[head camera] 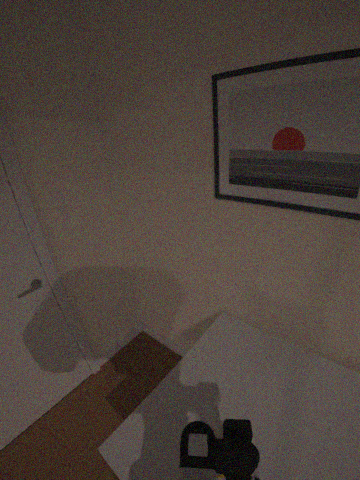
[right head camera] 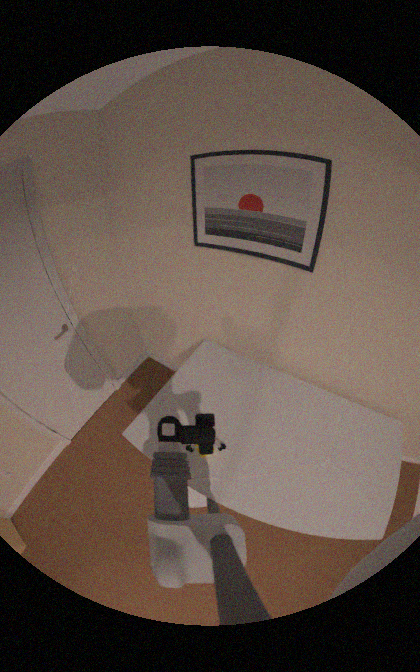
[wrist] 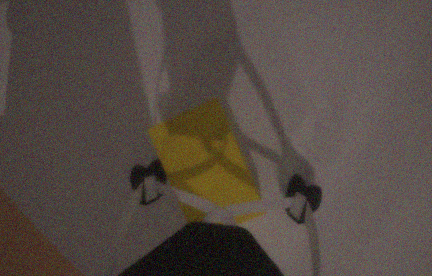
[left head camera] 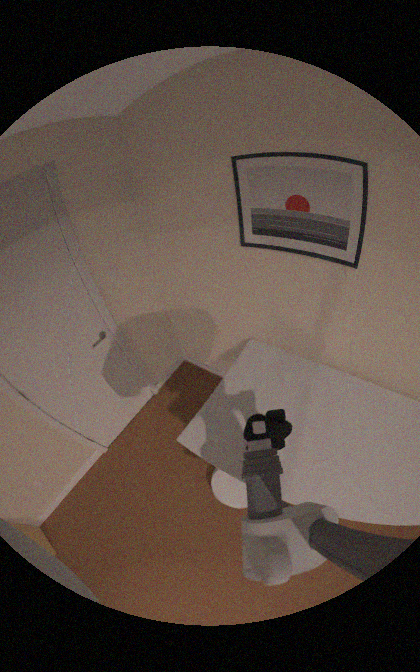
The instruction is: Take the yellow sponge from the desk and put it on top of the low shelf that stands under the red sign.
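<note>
The yellow sponge lies on the white desk. A sliver of the sponge shows below the dark gripper body in the right head view and the head view. My gripper is open, pointing down over the desk. In the wrist view its two fingertips stand apart on the left and right of the sponge's near half, with the sponge between them in the picture. Its height above the sponge is hard to tell. The low shelf and the red sign are not recognisable in these views.
A framed picture with a red sun hangs on the wall behind the desk. A door with a handle is at the left. A round white object shows beside the desk's near edge, above the brown floor.
</note>
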